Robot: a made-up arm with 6 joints. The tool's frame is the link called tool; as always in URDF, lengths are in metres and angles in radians.
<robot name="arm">
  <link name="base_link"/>
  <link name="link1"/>
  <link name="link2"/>
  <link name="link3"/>
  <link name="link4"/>
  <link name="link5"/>
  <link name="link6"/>
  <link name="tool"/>
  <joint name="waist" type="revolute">
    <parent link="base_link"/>
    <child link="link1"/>
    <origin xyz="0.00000 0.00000 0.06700" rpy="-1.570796 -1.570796 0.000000"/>
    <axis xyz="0 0 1"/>
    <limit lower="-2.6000" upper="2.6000"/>
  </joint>
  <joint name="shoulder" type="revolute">
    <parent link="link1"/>
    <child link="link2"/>
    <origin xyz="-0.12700 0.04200 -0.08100" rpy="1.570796 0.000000 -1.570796"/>
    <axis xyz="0 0 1"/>
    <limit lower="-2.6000" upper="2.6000"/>
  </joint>
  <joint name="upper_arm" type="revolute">
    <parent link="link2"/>
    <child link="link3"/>
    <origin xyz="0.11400 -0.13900 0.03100" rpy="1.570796 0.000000 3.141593"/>
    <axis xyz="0 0 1"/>
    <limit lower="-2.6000" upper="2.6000"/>
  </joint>
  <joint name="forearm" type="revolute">
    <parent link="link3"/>
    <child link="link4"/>
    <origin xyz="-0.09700 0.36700 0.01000" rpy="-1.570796 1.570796 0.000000"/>
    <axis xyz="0 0 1"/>
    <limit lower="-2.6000" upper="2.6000"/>
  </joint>
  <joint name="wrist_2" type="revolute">
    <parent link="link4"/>
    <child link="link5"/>
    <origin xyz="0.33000 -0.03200 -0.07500" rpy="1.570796 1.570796 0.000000"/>
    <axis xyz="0 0 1"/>
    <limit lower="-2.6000" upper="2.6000"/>
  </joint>
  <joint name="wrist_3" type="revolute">
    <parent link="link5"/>
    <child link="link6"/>
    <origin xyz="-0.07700 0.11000 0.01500" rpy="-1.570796 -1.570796 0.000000"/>
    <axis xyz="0 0 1"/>
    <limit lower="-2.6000" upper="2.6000"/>
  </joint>
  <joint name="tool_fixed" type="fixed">
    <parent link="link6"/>
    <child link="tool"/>
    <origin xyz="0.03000 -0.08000 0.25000" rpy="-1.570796 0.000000 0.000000"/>
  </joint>
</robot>
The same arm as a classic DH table. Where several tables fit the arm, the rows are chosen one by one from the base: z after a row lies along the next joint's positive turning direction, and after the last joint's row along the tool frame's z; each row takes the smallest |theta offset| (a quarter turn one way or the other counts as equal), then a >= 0, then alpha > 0; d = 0 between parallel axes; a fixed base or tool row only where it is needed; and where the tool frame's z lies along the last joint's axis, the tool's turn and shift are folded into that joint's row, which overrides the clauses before.
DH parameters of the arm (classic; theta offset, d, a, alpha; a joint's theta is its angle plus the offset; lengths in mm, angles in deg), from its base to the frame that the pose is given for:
base (fixed): 0.00 67.0 0.0 -90.00
waist: 0.00 -81.0 42.0 -90.00
shoulder: 0.00 158.0 -114.0 90.00
upper_arm: 0.00 -129.0 -97.0 -90.00
forearm: 90.00 292.0 330.0 90.00
wrist_2: 90.00 47.0 77.0 90.00
wrist_3: 90.00 360.0 30.0 -90.00
tool (fixed): 0.00 -80.0 0.0 0.00
Joint limits (deg, base to tool): -148.97..148.97 -148.97..148.97 -148.97..148.97 -148.97..148.97 -148.97..148.97 -148.97..148.97

